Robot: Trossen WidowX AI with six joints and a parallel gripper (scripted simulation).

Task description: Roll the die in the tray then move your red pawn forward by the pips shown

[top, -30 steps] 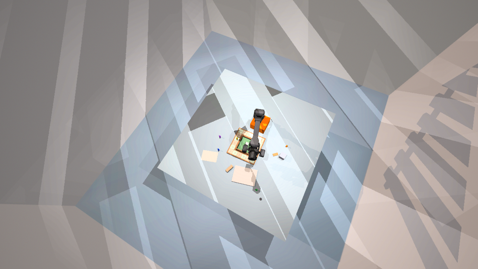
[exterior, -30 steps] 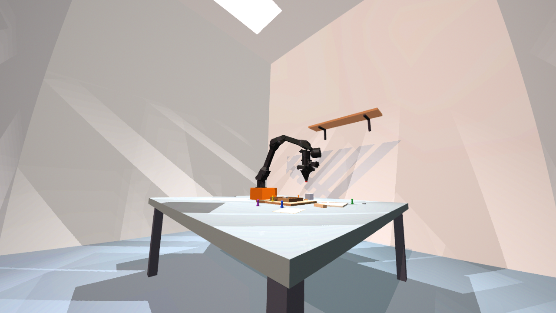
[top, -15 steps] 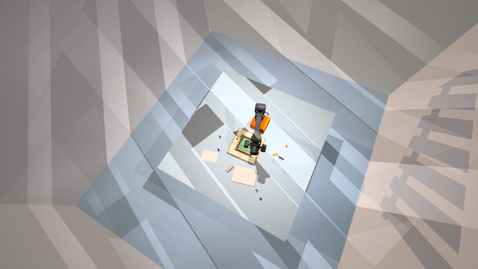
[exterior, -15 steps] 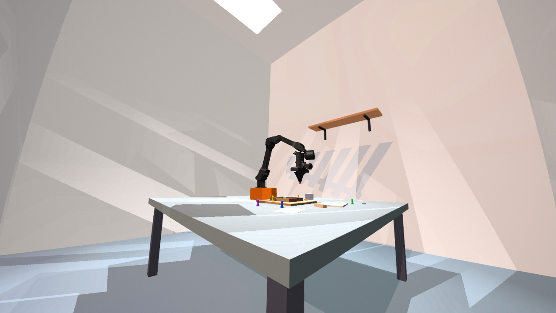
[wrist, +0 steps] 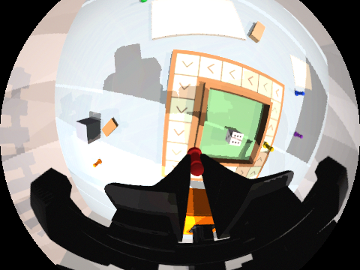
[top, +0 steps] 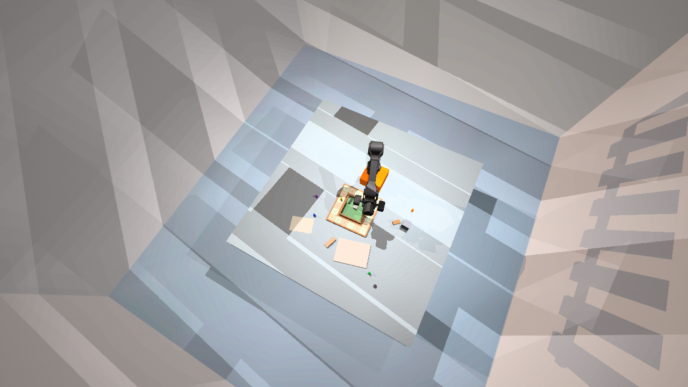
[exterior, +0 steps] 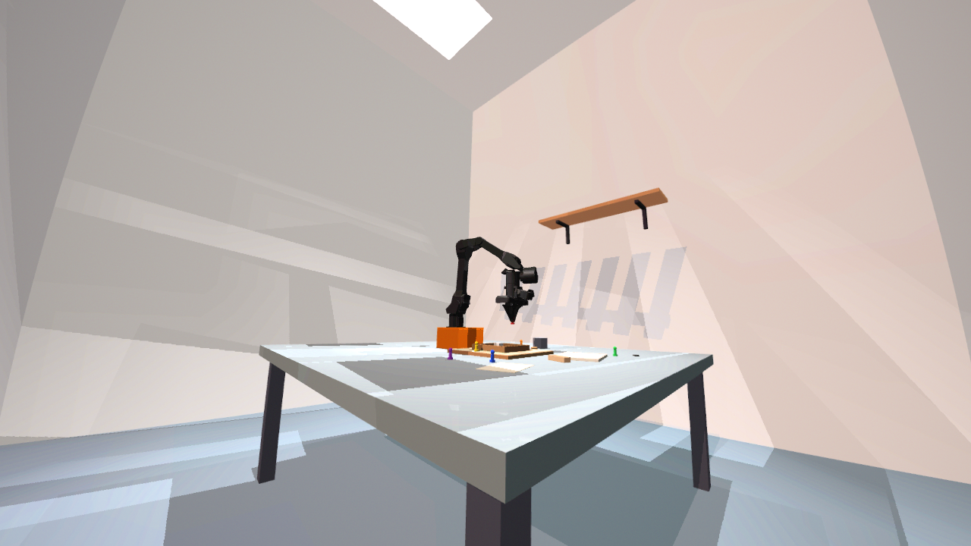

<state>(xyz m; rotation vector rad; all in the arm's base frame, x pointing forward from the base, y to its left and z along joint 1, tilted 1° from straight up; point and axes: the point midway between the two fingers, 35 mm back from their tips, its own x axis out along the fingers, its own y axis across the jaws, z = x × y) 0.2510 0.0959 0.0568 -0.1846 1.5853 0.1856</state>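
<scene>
My gripper tip is 90 mm to the left of the white die, 90 mm above it and 10 mm short of it. The rest, counted from my gripper tip: green tray 110 mm below, 90 mm to the right, 20 mm ahead; yellow pawn 200 mm to the right, 90 mm below; red pawn 10 mm above.
</scene>
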